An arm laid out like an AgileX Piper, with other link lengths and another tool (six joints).
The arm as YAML. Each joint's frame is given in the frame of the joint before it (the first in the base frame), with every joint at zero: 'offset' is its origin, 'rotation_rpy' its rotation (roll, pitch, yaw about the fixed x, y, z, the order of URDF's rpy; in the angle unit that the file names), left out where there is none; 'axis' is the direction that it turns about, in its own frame. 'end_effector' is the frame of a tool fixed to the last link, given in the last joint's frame.
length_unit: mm
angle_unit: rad
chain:
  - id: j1
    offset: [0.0, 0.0, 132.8]
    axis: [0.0, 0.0, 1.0]
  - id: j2
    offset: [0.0, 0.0, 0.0]
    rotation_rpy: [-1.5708, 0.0, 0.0]
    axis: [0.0, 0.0, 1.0]
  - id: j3
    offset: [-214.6, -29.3, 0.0]
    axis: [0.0, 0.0, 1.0]
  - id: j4
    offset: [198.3, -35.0, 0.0]
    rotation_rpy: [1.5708, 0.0, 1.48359]
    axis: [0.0, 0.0, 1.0]
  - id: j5
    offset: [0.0, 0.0, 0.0]
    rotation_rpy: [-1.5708, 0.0, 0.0]
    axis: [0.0, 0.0, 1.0]
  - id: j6
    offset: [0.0, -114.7, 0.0]
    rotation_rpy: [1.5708, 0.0, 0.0]
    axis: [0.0, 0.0, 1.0]
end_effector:
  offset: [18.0, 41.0, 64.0]
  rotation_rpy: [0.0, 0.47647, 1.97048]
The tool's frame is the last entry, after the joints.
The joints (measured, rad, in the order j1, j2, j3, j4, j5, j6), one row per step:
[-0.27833, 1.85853, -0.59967, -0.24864, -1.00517, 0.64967]
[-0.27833, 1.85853, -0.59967, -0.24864, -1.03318, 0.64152]
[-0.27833, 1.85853, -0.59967, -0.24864, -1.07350, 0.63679]
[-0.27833, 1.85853, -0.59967, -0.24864, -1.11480, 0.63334]
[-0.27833, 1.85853, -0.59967, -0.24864, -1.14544, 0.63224]
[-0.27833, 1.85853, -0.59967, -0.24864, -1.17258, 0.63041]
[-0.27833, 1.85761, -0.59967, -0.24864, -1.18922, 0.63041]
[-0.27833, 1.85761, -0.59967, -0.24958, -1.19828, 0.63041]
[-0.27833, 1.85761, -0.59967, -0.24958, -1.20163, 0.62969]
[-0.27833, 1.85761, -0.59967, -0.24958, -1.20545, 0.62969]
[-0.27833, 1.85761, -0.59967, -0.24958, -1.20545, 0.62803]
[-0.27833, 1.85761, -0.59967, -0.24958, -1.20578, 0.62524]
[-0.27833, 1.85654, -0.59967, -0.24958, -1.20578, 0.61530]
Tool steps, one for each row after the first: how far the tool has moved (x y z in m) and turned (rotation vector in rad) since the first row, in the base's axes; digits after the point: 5 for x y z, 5 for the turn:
[0.00050, 0.00050, 0.00461, -0.00938, -0.02733, 0.00400]
[0.00103, 0.00119, 0.01156, -0.01603, -0.06714, 0.00837]
[0.00130, 0.00191, 0.01876, -0.02148, -0.10802, 0.01248]
[0.00132, 0.00244, 0.02417, -0.02409, -0.13844, 0.01528]
[0.00119, 0.00292, 0.02892, -0.02725, -0.16534, 0.01781]
[0.00103, 0.00322, 0.03220, -0.02833, -0.18278, 0.01925]
[0.00090, 0.00354, 0.03378, -0.02905, -0.19170, 0.02093]
[0.00086, 0.00360, 0.03434, -0.02993, -0.19499, 0.02128]
[0.00081, 0.00367, 0.03502, -0.03012, -0.19880, 0.02161]
[0.00081, 0.00368, 0.03495, -0.03177, -0.19870, 0.02173]
[0.00081, 0.00370, 0.03488, -0.03457, -0.19887, 0.02197]
[0.00080, 0.00375, 0.03481, -0.04479, -0.19934, 0.02274]

